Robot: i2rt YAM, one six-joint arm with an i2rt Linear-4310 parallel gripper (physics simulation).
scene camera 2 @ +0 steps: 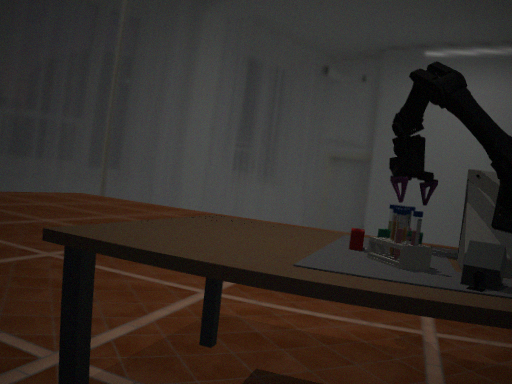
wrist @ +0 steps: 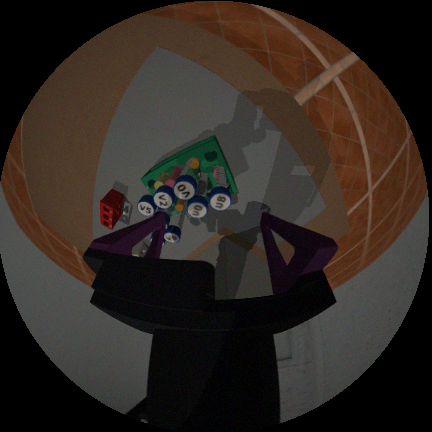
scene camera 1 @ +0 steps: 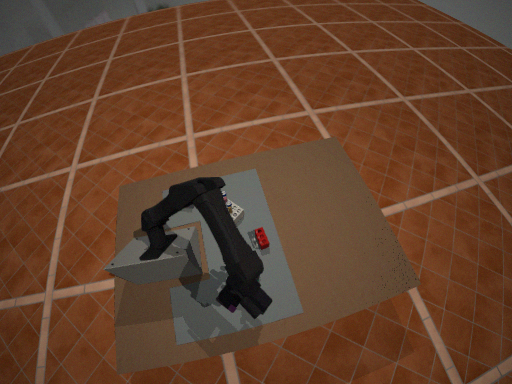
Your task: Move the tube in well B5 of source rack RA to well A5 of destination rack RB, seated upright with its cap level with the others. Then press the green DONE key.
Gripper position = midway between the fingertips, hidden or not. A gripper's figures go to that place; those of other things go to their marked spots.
Labels:
The gripper (scene camera 2: 413, 203) is 144 cm from the lens. A grey mat (scene camera 2: 336, 257): 103 cm from the lens.

